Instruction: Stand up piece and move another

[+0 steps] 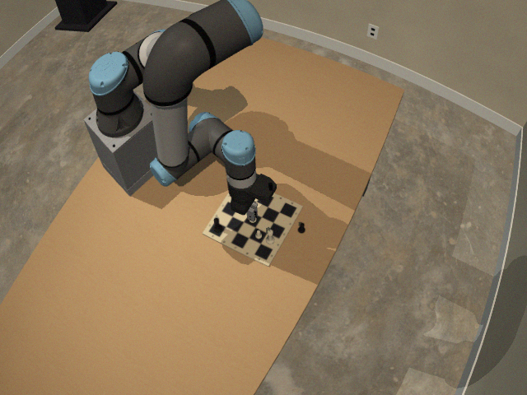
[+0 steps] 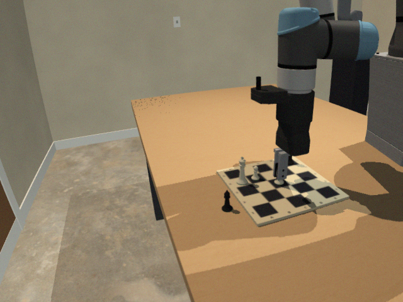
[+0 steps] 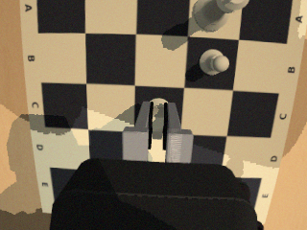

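The white knight lies 2 cm below my hand. From my hand the other things lie so: chessboard 3 cm below; then white pawn 3 cm ahead, 4 cm to the right, 2 cm below; then white king 7 cm ahead, 5 cm to the right.
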